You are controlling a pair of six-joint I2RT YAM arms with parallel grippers.
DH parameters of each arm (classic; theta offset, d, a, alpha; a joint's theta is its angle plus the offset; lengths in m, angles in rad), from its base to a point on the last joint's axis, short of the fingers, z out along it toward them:
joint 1: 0 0.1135 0.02 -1.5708
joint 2: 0 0 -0.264 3.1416
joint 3: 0.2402 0 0.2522 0
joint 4: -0.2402 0 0.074 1.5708
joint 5: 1.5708 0 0 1.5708
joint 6: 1.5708 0.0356 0 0
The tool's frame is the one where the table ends.
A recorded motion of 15 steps. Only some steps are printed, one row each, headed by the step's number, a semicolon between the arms.
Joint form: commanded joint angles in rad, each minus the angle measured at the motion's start. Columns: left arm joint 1, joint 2, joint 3, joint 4, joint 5, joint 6; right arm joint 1, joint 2, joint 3, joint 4, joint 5, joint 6.
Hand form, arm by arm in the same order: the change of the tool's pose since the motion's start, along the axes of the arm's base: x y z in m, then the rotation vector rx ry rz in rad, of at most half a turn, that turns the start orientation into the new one. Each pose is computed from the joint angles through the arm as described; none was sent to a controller.
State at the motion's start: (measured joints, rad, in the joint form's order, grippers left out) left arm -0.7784 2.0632 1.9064 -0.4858 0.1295 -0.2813; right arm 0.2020 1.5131 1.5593 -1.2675 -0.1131 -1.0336
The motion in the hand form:
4: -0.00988 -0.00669 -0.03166 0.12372 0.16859 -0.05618; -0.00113 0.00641 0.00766 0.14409 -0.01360 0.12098
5: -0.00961 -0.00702 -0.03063 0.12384 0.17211 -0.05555; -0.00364 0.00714 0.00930 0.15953 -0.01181 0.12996
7: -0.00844 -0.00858 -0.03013 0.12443 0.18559 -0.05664; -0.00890 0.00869 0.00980 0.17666 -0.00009 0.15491
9: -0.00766 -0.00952 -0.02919 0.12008 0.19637 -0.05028; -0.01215 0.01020 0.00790 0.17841 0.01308 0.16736
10: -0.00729 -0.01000 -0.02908 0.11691 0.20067 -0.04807; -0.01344 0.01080 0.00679 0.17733 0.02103 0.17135
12: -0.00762 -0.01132 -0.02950 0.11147 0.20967 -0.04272; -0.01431 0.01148 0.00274 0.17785 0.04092 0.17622
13: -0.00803 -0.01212 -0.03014 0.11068 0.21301 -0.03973; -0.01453 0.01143 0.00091 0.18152 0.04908 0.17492
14: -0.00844 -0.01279 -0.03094 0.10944 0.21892 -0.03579; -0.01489 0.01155 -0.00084 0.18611 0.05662 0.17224
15: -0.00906 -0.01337 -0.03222 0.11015 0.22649 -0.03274; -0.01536 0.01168 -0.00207 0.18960 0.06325 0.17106
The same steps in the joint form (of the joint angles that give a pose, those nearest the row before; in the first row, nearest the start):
4: -0.0208 0.0560 0.0245 -0.1751 0.0480 0.0002; 0.0018 -0.0029 0.0196 0.0075 -0.1718 -0.0632
5: -0.0208 0.0592 0.0340 -0.1837 0.0491 -0.0019; 0.0041 -0.0097 0.0193 0.0018 -0.1887 -0.0639
7: -0.0208 0.0721 0.0585 -0.2043 0.0562 -0.0077; 0.0105 -0.0221 0.0107 -0.0129 -0.2127 -0.0760
9: -0.0208 0.0793 0.0742 -0.2154 0.0589 -0.0199; 0.0178 -0.0291 -0.0017 -0.0207 -0.2181 -0.0810
10: -0.0208 0.0822 0.0791 -0.2173 0.0609 -0.0253; 0.0209 -0.0310 -0.0068 -0.0256 -0.2186 -0.0826
12: -0.0231 0.0857 0.0830 -0.2180 0.0625 -0.0383; 0.0235 -0.0298 -0.0198 -0.0315 -0.2230 -0.0855
13: -0.0249 0.0872 0.0831 -0.2175 0.0611 -0.0439; 0.0229 -0.0298 -0.0266 -0.0318 -0.2275 -0.0838
14: -0.0265 0.0888 0.0830 -0.2178 0.0608 -0.0515; 0.0231 -0.0305 -0.0339 -0.0309 -0.2320 -0.0797
15: -0.0282 0.0903 0.0816 -0.2196 0.0609 -0.0584; 0.0234 -0.0312 -0.0390 -0.0317 -0.2359 -0.0773

